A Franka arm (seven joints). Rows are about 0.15 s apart.
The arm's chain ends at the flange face. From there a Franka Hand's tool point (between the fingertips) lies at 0.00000 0.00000 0.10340 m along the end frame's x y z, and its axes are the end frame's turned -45 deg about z.
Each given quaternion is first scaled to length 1.
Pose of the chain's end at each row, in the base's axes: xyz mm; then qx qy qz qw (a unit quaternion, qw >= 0):
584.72, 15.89, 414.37, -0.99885, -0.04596, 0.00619, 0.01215
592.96, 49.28, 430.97, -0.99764, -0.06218, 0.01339, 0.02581
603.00, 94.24, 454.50, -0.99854, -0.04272, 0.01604, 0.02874
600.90, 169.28, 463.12, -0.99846, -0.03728, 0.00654, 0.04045
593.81, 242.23, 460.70, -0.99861, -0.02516, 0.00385, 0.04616
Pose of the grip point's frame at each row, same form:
583.33, 18.34, 311.01, -0.90523, -0.42470, 0.00107, 0.01359
589.87, 54.43, 327.74, -0.89791, -0.43923, 0.00249, 0.02897
599.43, 100.03, 351.32, -0.90619, -0.42159, 0.00382, 0.03269
599.24, 177.58, 360.07, -0.90819, -0.41654, -0.00944, 0.03987
592.77, 251.74, 357.74, -0.91297, -0.40540, -0.01411, 0.04412

